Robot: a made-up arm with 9 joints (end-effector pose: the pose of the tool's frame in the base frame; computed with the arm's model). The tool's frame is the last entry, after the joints.
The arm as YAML. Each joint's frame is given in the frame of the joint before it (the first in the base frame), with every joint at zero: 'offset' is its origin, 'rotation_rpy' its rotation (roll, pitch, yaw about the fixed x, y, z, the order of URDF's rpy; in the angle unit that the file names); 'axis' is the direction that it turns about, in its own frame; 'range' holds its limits. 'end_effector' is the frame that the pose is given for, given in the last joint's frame.
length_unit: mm
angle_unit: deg
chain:
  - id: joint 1
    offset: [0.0, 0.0, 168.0]
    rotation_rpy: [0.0, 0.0, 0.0]
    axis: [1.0, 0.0, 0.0]
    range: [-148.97, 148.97]
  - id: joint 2
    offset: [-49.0, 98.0, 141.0]
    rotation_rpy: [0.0, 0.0, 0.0]
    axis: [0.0, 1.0, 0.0]
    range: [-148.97, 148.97]
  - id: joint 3
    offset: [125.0, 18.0, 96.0]
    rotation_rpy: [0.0, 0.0, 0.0]
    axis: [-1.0, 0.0, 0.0]
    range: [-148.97, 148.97]
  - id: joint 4
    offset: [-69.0, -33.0, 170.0]
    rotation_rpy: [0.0, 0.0, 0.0]
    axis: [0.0, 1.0, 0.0]
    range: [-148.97, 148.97]
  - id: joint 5
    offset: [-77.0, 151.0, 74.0]
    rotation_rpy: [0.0, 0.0, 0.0]
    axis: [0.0, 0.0, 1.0]
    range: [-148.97, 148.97]
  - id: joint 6
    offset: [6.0, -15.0, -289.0]
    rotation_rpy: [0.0, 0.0, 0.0]
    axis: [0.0, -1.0, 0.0]
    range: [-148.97, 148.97]
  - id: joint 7
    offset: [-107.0, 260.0, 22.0]
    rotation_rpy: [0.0, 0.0, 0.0]
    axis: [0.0, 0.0, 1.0]
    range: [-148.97, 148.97]
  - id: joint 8
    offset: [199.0, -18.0, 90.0]
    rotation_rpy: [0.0, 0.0, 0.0]
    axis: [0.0, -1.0, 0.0]
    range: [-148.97, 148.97]
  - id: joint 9
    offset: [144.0, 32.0, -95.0]
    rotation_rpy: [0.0, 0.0, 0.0]
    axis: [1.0, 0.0, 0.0]
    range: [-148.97, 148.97]
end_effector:
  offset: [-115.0, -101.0, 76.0]
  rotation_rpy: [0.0, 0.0, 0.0]
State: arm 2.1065 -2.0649 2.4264 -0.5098 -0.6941 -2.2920 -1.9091 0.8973 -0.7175
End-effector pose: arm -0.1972 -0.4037 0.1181 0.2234 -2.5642 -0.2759
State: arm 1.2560 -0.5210 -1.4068 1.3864 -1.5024 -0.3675 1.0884 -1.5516 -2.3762
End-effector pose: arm -0.1818 -0.3325 0.6191 -0.0909 -2.0223 2.0195
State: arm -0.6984 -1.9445 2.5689 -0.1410 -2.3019 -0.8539 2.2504 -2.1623 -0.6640
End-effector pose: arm -0.1477 0.5411 0.3279 -0.7245 -0.1175 -2.0064
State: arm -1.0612 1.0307 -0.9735 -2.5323 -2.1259 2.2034 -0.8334 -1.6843 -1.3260
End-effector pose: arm 0.3672 0.1883 0.4068 0.8144 -1.7799 -2.3126
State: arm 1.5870 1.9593 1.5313 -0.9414 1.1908 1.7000 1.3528 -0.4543 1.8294
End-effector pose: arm -0.3060 -0.2075 0.0116 0.0866 0.7186 -1.8998
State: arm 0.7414 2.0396 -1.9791 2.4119 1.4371 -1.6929 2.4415 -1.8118 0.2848
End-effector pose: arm -0.0787 -0.2036 -0.3498 -0.1494 -2.4234 -0.6493
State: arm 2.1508 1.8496 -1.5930 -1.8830 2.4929 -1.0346 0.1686 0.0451 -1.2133
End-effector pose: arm -0.1022 0.0758 0.5473 0.1991 -1.0628 1.2538
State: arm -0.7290 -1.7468 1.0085 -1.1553 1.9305 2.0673 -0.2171 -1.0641 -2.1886
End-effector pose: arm -0.0997 0.0381 0.3994 0.6331 0.9862 -0.5118
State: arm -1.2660 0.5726 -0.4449 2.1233 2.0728 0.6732 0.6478 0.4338 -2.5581
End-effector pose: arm 0.4801 0.4980 0.6476 -0.8840 0.2856 -0.3830
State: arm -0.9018 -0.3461 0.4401 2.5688 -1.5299 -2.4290 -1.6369 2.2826 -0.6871
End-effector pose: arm -0.2664 0.5364 0.3290 0.3306 -2.8678 0.1373
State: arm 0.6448 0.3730 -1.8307 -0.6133 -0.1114 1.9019 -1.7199 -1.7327 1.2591
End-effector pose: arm 0.3549 -0.1048 0.7339 -0.9798 1.1288 0.0372
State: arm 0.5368 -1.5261 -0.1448 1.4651 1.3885 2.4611 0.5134 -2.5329 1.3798
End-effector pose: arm -0.5951 0.1694 0.0172 1.3949 0.2606 1.2041
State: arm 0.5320 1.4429 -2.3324 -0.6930 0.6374 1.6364 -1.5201 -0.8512 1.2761
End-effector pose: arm 0.4162 0.0908 0.2081 -0.7138 1.7593 1.1692
